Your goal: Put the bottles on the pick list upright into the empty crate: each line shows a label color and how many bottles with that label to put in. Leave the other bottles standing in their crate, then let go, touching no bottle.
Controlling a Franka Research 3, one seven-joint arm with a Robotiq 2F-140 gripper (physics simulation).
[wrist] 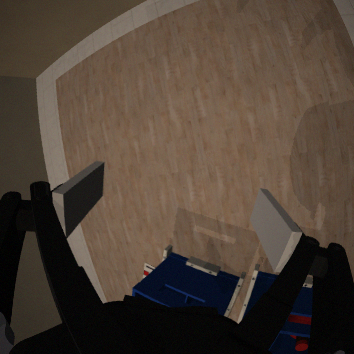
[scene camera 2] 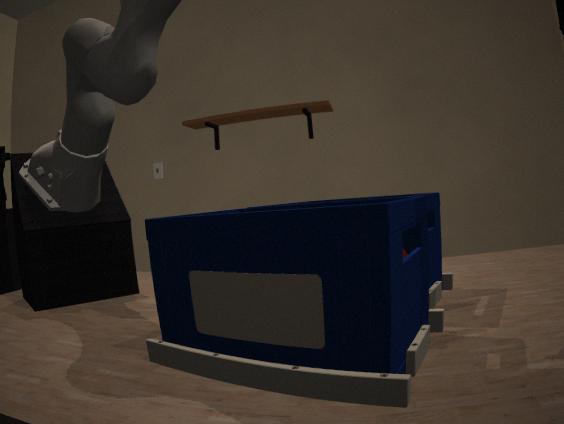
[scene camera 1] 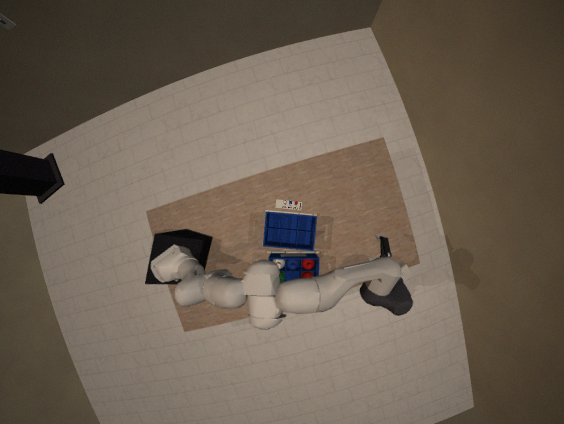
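Note:
The empty blue crate (scene camera 1: pixel 289 245) (scene camera 2: pixel 356 300) (wrist: pixel 185 277) has six compartments with no bottle visible in them. The bottle crate (scene camera 1: pixel 317 267) (wrist: pixel 264 290) stands beside it, partly hidden under the arm. In it show a white bottle (scene camera 1: pixel 279 263), a blue bottle (scene camera 1: pixel 293 264), two red bottles (scene camera 1: pixel 308 264) (scene camera 1: pixel 307 274) and part of a green bottle (scene camera 1: pixel 282 276). The pick list (scene camera 1: pixel 288 204) lies beyond the empty crate, its writing too small to read. My gripper (scene camera 1: pixel 381 246) (wrist: pixel 179 192) is open and empty, well to the right of both crates in scene camera 1.
Pale strips (scene camera 2: pixel 280 365) line the crates' bases. A black box (scene camera 1: pixel 200 245) (scene camera 2: pixel 80 265) stands at the left on the wooden table top (scene camera 1: pixel 350 175). The arm stretches over the bottle crate. A wall shelf (scene camera 2: pixel 260 114) shows behind.

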